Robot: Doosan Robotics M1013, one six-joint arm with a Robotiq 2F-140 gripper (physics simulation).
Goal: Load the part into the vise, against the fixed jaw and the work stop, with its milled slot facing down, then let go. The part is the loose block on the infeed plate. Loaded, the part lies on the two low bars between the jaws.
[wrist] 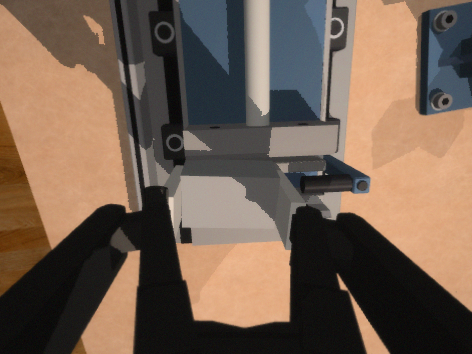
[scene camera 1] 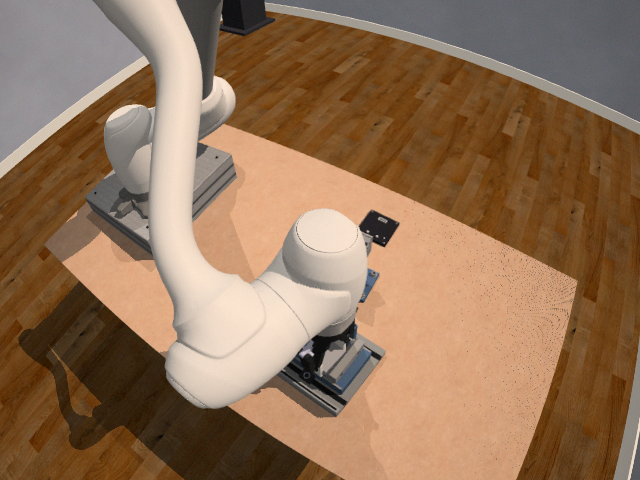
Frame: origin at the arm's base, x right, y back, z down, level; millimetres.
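Where they show: gripper, fingertip midpoint: (wrist: 228,185) (scene camera 1: 328,360).
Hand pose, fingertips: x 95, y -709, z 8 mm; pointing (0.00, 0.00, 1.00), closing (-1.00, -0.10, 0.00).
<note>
After its pixels a point has its place.
My gripper (scene camera 1: 326,352) {x 95, y -709, z 8 mm} (wrist: 228,185) {x 95, y -709, z 8 mm} is shut on the part and points down at the vise. The part (wrist: 227,200) {x 96, y -708, z -25 mm}, a light grey block, is between the fingers in the wrist view, close beside a grey jaw (wrist: 300,140) of the vise (scene camera 1: 373,363) {x 25, y -782, z 69 mm}. Whether it touches that jaw is unclear. The work stop, a black rod (wrist: 327,184) {x 27, y -706, z -7 mm} on a blue arm, is to the right, its tip near the right finger's pad; contact with the part cannot be told. The part's underside, its slot and the two low bars beneath it are hidden. In the scene view the arm hides much of the vise.
A white rod (wrist: 257,60) {x 73, y -625, z 3 mm} runs over the blue vise bed behind the jaw. A blue plate with screws (scene camera 1: 370,284) {x -146, y -658, z 79 mm} (wrist: 432,75) {x -97, y -635, z 79 mm} stands beside the vise. A black plate (scene camera 1: 379,227) {x -311, y -580, z 81 mm} lies farther back. The robot's grey base block (scene camera 1: 217,173) {x -157, y -120, z 9 mm} is at the left.
</note>
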